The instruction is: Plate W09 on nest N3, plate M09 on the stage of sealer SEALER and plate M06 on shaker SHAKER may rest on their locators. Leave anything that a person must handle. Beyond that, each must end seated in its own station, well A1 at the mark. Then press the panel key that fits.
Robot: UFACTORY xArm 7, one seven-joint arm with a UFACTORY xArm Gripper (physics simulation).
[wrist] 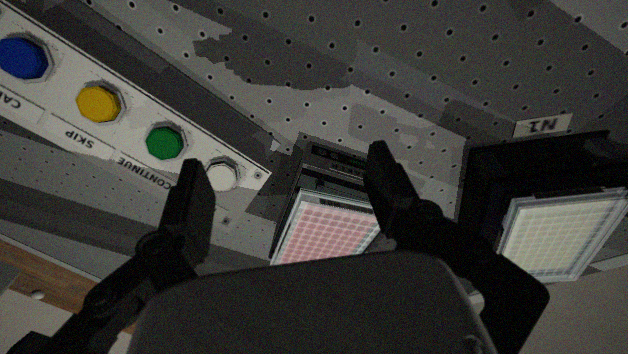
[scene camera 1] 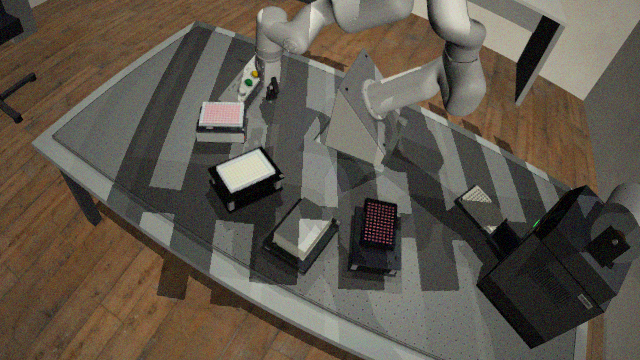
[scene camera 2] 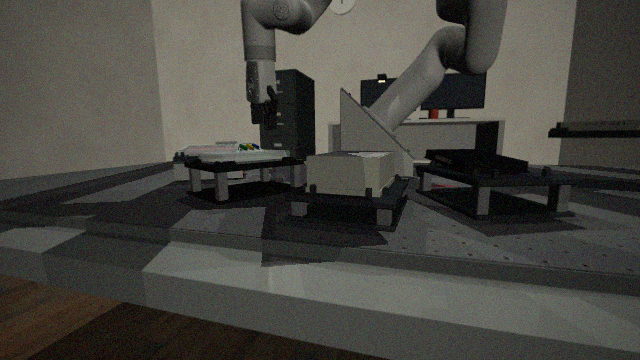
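Note:
My gripper (scene camera 1: pixel 271 94) (scene camera 2: pixel 265 119) (wrist: pixel 289 169) is open and empty, above the table by the button panel (scene camera 1: pixel 242 92) (wrist: pixel 134 120). In the wrist view the left fingertip overlaps the panel's lower edge, near the green button (wrist: pixel 165 142) and white button (wrist: pixel 221 176). A pink-welled plate (scene camera 1: pixel 222 114) (wrist: pixel 325 232) lies on the shaker (scene camera 1: pixel 220 136). A black plate with pink wells (scene camera 1: pixel 380 223) (scene camera 2: pixel 480 161) lies toward the back of a nest (scene camera 1: pixel 375 262); its seating is unclear. A plate (scene camera 1: pixel 476 200) is on the stage of the sealer (scene camera 1: pixel 545 285). Plate codes are unreadable.
A cream plate (scene camera 1: pixel 246 170) (wrist: pixel 560 235) lies on nest N1 (wrist: pixel 487 180). A thick cream block-like plate (scene camera 1: pixel 300 240) (scene camera 2: pixel 345 172) stands on a low nest. The yellow button (wrist: pixel 98 104) and blue button (wrist: pixel 22 58) are farther along the panel. The arm's slanted base mount (scene camera 1: pixel 350 120) stands behind the nests.

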